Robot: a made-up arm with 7 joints.
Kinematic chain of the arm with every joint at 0, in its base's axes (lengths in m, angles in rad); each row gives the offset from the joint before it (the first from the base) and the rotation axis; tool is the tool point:
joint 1: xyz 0 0 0.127 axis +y
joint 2: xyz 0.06 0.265 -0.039 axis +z
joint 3: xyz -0.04 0 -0.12 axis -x
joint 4: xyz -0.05 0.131 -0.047 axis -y
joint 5: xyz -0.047 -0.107 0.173 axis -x
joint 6: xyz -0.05 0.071 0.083 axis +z
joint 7: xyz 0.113 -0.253 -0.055 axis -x
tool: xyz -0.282 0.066 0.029
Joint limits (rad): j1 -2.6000..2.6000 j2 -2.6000..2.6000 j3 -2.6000..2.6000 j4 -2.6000..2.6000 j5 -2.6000..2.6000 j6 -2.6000..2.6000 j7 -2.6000..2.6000
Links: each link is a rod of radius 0.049 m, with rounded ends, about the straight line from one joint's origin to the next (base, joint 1, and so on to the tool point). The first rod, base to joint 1, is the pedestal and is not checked.
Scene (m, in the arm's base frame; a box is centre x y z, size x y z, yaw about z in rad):
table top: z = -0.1
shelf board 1: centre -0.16 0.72 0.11 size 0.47 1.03 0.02 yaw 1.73
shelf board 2: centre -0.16 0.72 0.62 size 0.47 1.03 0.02 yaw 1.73
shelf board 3: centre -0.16 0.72 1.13 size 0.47 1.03 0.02 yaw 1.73
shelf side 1: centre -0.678 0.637 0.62 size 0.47 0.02 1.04 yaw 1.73
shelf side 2: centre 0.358 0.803 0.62 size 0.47 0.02 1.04 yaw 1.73
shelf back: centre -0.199 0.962 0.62 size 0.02 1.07 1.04 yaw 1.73
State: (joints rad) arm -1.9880 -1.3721 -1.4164 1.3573 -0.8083 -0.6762 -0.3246
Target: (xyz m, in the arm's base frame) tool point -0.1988 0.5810 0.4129
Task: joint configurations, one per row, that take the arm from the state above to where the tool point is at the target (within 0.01 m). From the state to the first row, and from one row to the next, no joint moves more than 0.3 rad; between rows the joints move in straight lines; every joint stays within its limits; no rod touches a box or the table.
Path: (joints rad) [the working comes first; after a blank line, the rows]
Joints at the target: -2.2214 -1.3224 -2.1069 1.6417 -0.9744 -0.3555 -0.1381
Straight joint move there: clear.

1: -2.0658 -1.3555 -1.6466 1.4521 -0.8637 -0.5693 -0.2624
2: -2.1436 -1.3389 -1.8767 1.5469 -0.9191 -0.4624 -0.2003
3: -2.2214 -1.3224 -2.1069 1.6417 -0.9744 -0.3555 -0.1381

